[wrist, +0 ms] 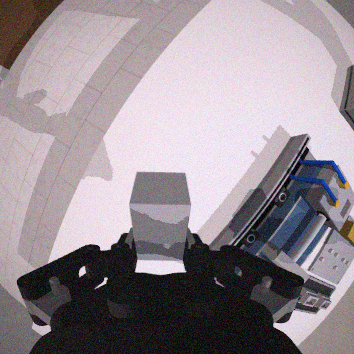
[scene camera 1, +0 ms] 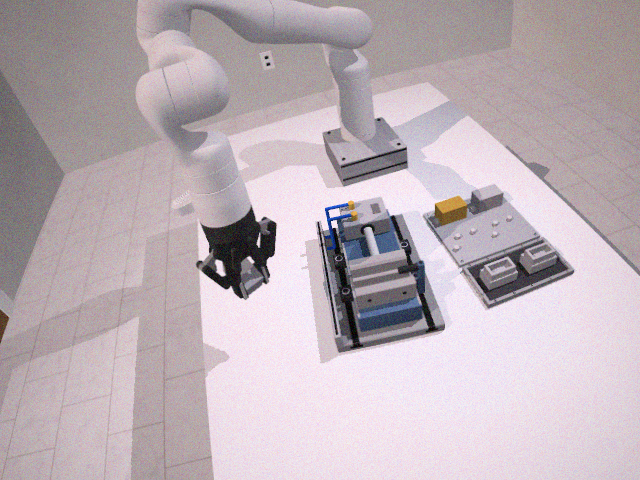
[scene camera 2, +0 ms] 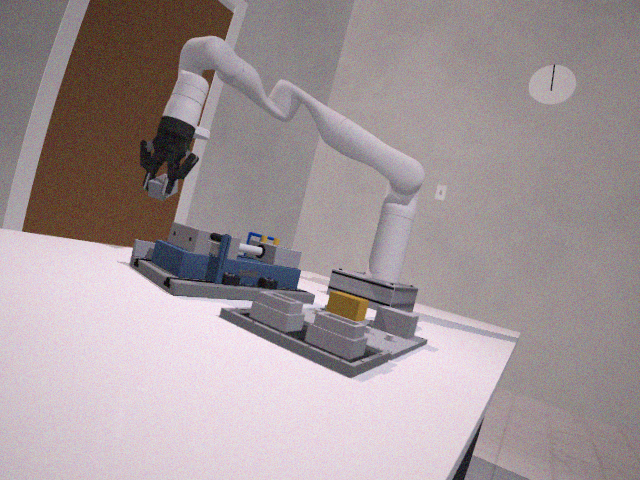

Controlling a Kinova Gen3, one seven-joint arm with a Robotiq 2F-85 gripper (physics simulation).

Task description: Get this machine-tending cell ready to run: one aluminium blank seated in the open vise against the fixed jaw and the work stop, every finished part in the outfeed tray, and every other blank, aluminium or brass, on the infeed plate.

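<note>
My gripper is shut on a plain grey aluminium blank, held in the air left of the vise in scene camera 1. The vise's jaws stand near its front end; no blank shows clearly between them. A brass blank and another aluminium blank stand on the infeed plate at its back edge. Two finished parts with stepped, pocketed tops sit in the outfeed tray.
Blue coolant pipes with yellow ends rise at the vise's back left. A blue work-stop post stands at its right side. The robot's base is behind. The table's left edge lies beyond the gripper in scene camera 1.
</note>
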